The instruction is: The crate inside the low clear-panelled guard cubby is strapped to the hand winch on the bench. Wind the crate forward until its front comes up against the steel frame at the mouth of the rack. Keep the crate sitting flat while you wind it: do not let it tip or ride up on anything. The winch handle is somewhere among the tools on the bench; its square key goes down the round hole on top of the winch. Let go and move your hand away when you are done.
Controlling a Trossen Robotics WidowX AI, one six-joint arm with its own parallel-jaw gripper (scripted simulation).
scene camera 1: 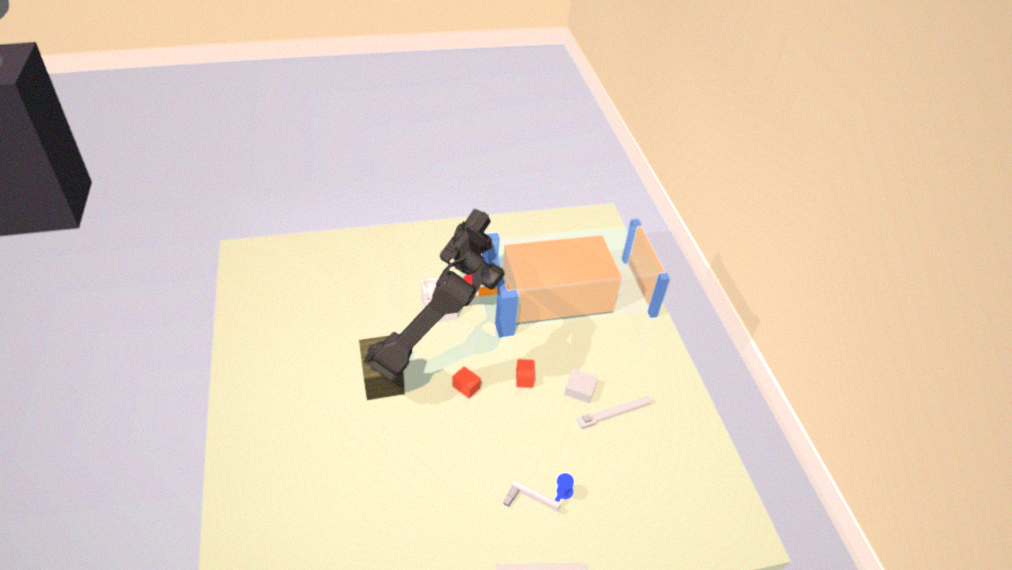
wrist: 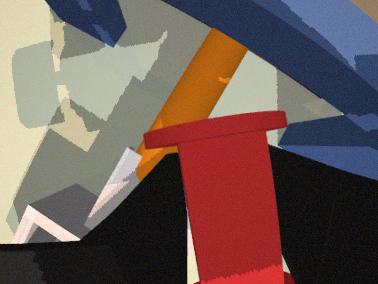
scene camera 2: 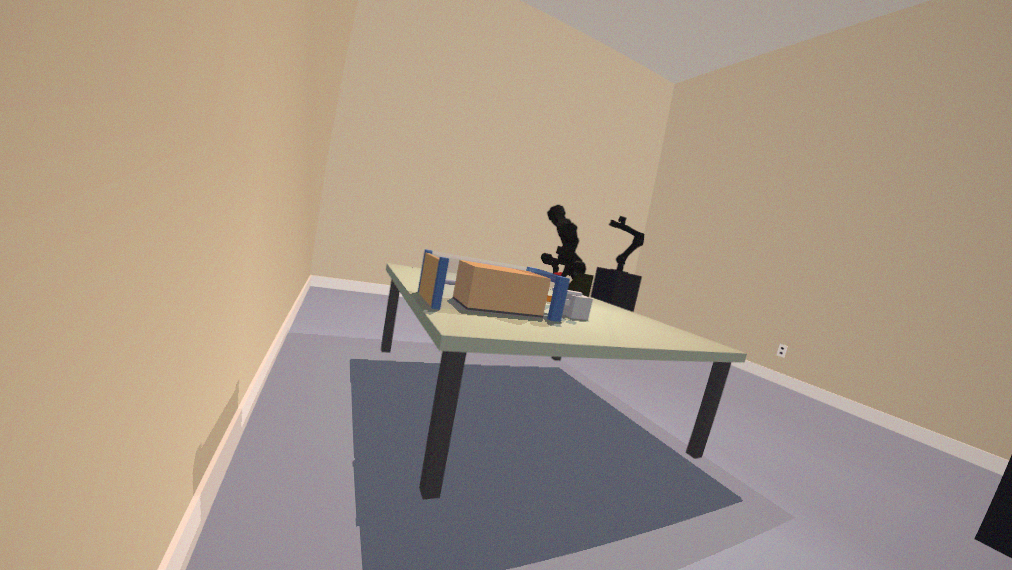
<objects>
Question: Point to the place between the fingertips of my gripper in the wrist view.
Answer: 213,160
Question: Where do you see a blue frame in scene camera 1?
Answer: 502,306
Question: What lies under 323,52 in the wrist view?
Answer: A blue frame.
</objects>
